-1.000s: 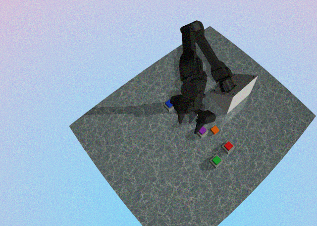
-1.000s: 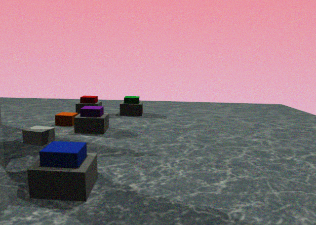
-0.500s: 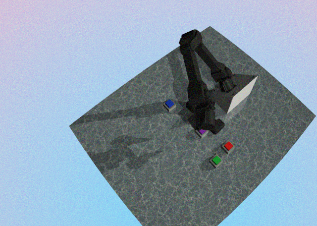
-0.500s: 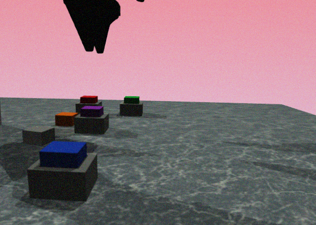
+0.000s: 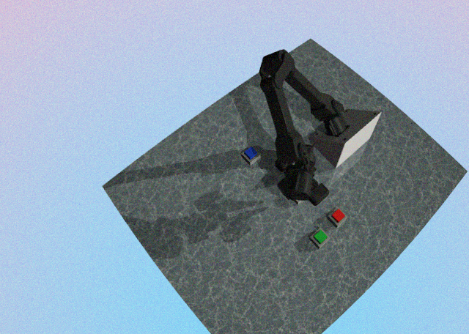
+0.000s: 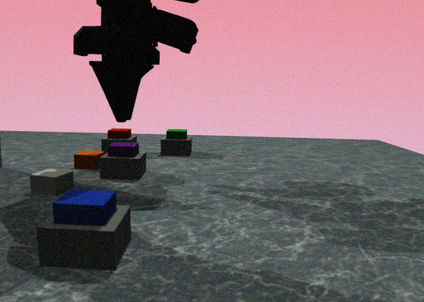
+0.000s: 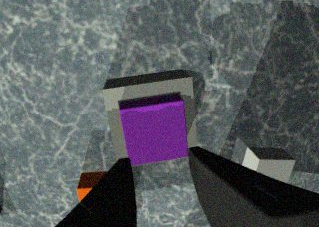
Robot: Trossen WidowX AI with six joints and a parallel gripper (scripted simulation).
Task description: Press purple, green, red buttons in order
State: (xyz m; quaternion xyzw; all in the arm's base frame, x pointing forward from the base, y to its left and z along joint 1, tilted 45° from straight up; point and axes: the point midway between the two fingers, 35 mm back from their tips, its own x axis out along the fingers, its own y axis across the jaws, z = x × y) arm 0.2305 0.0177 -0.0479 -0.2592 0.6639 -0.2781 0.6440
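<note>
The purple button is 30 mm below my gripper tip. From my gripper tip the other things lie so: orange block (60 mm below, 60 mm behind, 40 mm to the left); then grey block (80 mm to the right, 60 mm below, 60 mm behind); then red button (150 mm to the left, 40 mm behind, 30 mm below).
</note>
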